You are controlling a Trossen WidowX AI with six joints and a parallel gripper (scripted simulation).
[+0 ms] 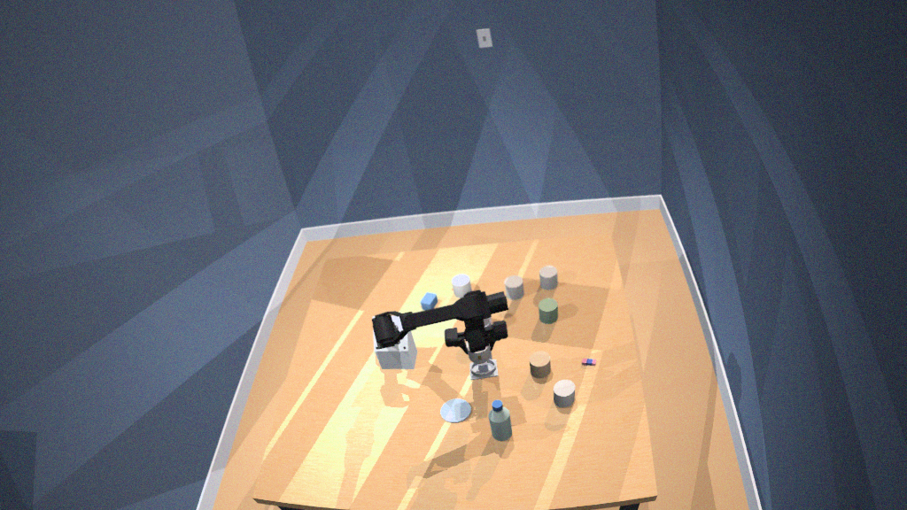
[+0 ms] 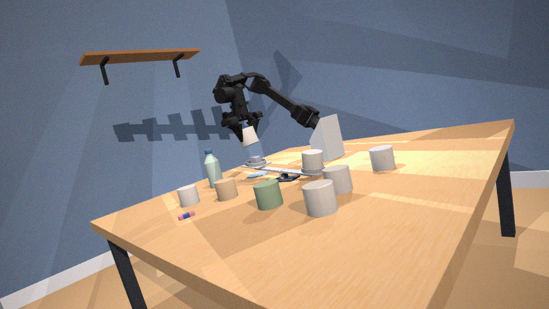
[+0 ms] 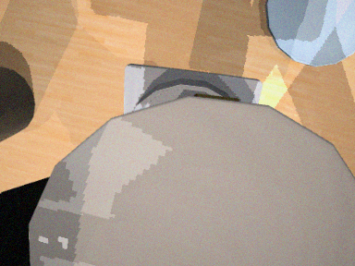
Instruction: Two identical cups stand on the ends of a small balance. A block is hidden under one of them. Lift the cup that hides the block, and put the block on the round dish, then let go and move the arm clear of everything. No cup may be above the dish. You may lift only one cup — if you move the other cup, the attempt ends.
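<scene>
Now: the grey block 80 mm below my gripper tip and 10 mm to the left of it. Also, from my gripper tip: bottle 220 mm to the right, 60 mm below, 60 mm ahead; then round pale-blue dish 170 mm below, 110 mm to the right, 100 mm behind; then small balance 140 mm to the left, 130 mm below, 10 mm behind.
</scene>
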